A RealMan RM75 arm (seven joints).
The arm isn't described. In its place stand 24 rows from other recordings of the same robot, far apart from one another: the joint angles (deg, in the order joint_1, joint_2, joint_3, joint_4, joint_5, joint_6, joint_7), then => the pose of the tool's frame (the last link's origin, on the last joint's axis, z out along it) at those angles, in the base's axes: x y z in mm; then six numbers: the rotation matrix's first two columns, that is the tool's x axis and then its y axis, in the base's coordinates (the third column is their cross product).
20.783 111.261 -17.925 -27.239 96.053 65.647 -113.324 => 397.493 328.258 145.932 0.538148 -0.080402 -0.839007 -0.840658 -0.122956 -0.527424
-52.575 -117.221 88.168 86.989 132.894 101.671 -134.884 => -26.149 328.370 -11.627 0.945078 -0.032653 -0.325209 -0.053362 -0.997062 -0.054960
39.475 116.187 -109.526 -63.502 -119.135 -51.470 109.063 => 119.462 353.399 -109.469 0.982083 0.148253 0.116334 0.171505 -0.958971 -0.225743
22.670 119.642 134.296 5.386 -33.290 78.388 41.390 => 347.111 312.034 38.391 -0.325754 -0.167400 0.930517 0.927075 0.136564 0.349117
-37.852 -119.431 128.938 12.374 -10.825 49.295 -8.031 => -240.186 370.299 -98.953 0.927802 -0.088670 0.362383 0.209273 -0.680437 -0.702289
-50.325 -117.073 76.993 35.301 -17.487 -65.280 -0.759 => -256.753 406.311 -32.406 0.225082 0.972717 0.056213 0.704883 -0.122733 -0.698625
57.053 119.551 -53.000 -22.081 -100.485 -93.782 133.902 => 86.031 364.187 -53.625 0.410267 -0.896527 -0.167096 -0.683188 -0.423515 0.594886
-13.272 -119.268 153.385 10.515 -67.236 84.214 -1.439 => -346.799 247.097 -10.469 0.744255 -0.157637 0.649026 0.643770 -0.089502 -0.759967
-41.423 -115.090 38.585 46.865 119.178 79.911 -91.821 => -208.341 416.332 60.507 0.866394 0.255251 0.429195 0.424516 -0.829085 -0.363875
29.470 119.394 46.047 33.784 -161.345 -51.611 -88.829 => 170.439 336.268 -109.894 0.291824 0.696155 0.655902 0.777845 0.226322 -0.586290
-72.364 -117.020 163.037 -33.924 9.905 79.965 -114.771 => -170.306 443.969 6.855 0.619573 0.760212 0.195466 0.783770 -0.585580 -0.206882
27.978 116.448 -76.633 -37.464 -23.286 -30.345 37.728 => 272.247 434.579 54.427 0.688366 -0.049833 -0.723650 -0.717557 -0.192752 -0.669296
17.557 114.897 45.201 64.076 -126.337 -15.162 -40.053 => 177.371 319.401 -110.368 0.922136 -0.043376 -0.384425 -0.327848 -0.615150 -0.717012
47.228 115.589 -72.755 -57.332 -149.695 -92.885 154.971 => 188.062 380.752 2.723 0.509400 -0.822406 0.253300 -0.708139 -0.567862 -0.419610
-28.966 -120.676 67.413 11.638 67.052 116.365 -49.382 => -199.868 245.880 -26.249 0.308499 0.064240 0.949053 0.121250 -0.992234 0.027749
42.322 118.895 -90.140 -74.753 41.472 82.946 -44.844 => 108.584 357.583 -45.323 0.932072 -0.257180 0.255146 -0.197736 -0.951291 -0.236527
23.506 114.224 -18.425 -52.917 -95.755 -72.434 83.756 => 327.920 350.773 196.641 0.657604 -0.027254 -0.752871 -0.722480 -0.306015 -0.619981
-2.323 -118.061 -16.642 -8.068 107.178 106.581 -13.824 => -351.166 159.044 23.256 0.590499 -0.335596 0.733952 0.746193 -0.119388 -0.654937
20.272 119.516 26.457 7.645 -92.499 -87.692 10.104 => 348.056 282.334 37.937 0.609888 0.324006 -0.723227 -0.785657 0.127633 -0.605354
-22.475 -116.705 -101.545 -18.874 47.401 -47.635 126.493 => -345.253 337.359 -33.247 0.649828 0.392359 0.650982 0.756707 -0.414573 -0.505494
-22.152 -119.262 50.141 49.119 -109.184 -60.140 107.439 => -261.423 386.826 95.525 0.615879 -0.017649 0.787643 0.682824 -0.486741 -0.544825
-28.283 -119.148 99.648 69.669 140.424 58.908 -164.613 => -188.516 348.025 -77.561 0.660189 0.747982 0.068362 0.693174 -0.571697 -0.438945
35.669 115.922 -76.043 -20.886 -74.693 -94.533 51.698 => 194.566 307.640 -44.434 0.720146 0.025207 -0.693364 -0.014916 -0.998546 -0.051794
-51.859 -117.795 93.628 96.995 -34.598 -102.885 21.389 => -18.637 323.623 -3.294 0.899395 0.260521 -0.351022 0.128863 -0.925332 -0.356587
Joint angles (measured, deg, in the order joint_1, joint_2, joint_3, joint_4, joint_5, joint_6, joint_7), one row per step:
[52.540 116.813 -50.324 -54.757 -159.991 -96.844 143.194]
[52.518 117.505 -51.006 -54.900 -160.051 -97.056 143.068]
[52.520 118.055 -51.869 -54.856 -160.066 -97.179 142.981]
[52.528 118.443 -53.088 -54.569 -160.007 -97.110 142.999]
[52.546 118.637 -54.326 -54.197 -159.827 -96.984 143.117]
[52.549 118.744 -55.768 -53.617 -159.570 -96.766 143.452]
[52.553 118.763 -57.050 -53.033 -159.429 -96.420 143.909]
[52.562 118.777 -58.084 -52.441 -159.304 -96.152 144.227]
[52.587 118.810 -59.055 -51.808 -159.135 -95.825 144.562]
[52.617 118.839 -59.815 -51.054 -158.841 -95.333 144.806]
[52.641 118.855 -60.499 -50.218 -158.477 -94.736 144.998]
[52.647 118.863 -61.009 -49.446 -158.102 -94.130 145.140]
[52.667 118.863 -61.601 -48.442 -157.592 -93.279 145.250]
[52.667 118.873 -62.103 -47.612 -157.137 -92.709 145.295]
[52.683 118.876 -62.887 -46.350 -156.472 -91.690 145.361]
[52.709 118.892 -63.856 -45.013 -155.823 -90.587 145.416]
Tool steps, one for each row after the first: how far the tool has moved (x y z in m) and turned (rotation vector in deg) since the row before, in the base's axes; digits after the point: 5 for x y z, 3 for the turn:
[-0.00201 -0.00265 -0.00576 -1.058 -0.136 0.404]
[-0.00164 -0.00240 -0.00546 -1.080 -0.284 0.399]
[-0.00110 -0.00209 -0.00544 -1.099 -0.537 0.407]
[-0.00074 -0.00156 -0.00435 -0.926 -0.543 0.319]
[-0.00010 -0.00168 -0.00458 -0.934 -0.652 0.104]
[0.00054 -0.00106 -0.00354 -0.595 -0.715 -0.045]
[0.00077 -0.00114 -0.00312 -0.588 -0.573 -0.081]
[0.00072 -0.00109 -0.00328 -0.533 -0.480 -0.114]
[0.00087 -0.00082 -0.00338 -0.399 -0.211 -0.143]
[0.00108 -0.00071 -0.00343 -0.333 -0.098 -0.158]
[0.00111 -0.00051 -0.00299 -0.203 0.027 -0.171]
[0.00140 -0.00045 -0.00372 -0.191 0.101 -0.162]
[0.00123 -0.00086 -0.00315 -0.305 0.102 -0.178]
[0.00191 -0.00093 -0.00465 -0.316 0.105 -0.191]
[0.00216 -0.00115 -0.00503 -0.383 -0.044 -0.125]

